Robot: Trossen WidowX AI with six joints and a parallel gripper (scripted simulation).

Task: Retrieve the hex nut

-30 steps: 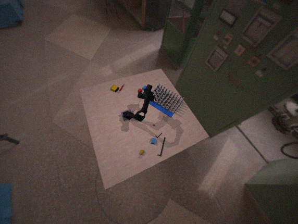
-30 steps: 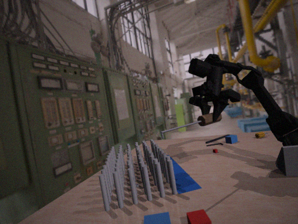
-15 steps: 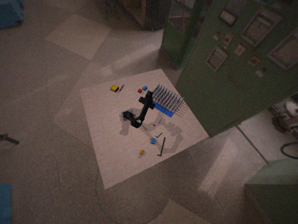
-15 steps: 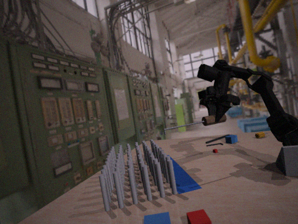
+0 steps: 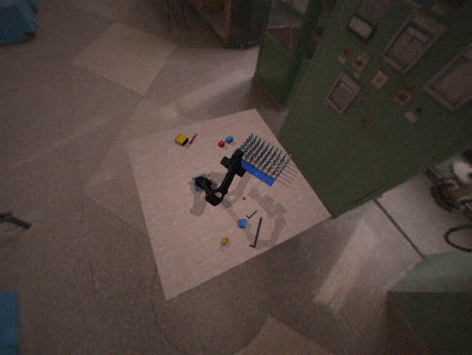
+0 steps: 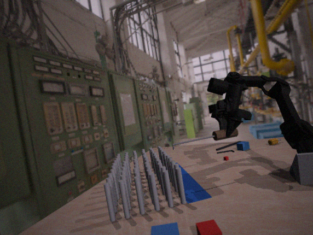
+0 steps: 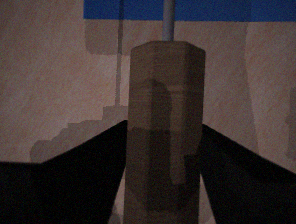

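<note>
Now: gripper tip 200 mm short of the blue taped strip, 150 mm above it and 10 mm to the right of it. Also, from my gripper tip: yellow scraper: 430 mm to the right, 270 mm behind, 140 mm below; then yellow block: 520 mm to the left, 260 mm behind, 130 mm below; then red cube: 360 mm to the left, 130 mm below, 60 mm ahead.
</note>
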